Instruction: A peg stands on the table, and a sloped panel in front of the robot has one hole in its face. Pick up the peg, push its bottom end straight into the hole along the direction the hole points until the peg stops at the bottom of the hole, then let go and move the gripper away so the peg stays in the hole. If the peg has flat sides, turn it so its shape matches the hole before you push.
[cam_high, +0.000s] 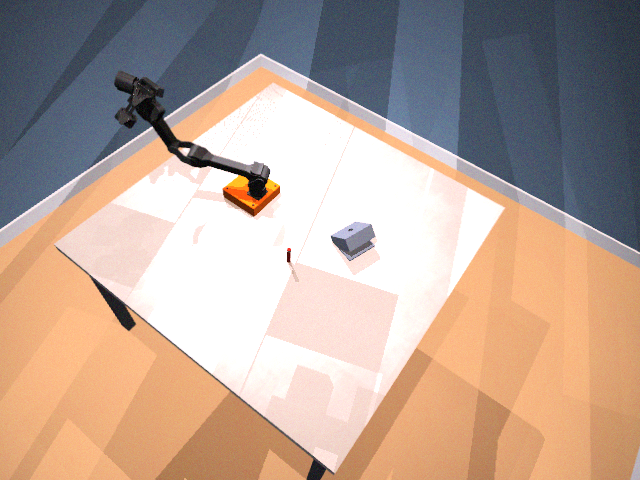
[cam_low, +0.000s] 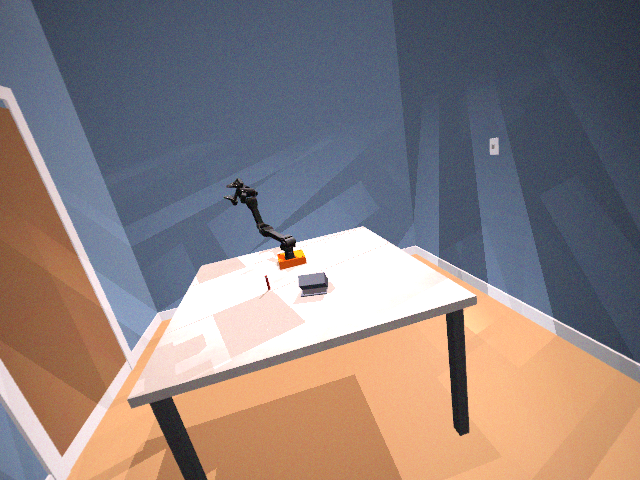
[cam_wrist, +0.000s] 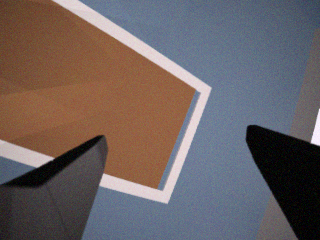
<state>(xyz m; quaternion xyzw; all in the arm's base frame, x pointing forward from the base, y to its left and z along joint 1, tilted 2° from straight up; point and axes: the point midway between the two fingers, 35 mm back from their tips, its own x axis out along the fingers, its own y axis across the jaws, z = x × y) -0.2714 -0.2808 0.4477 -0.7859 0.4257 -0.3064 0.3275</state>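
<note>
Now: gripper tip 54 cm short of the round red peg, 12 cm to the right of it and 46 cm above it. Round my gripper tip: grey sloped panel 69 cm ahead, 34 cm to the left, 48 cm below.
</note>
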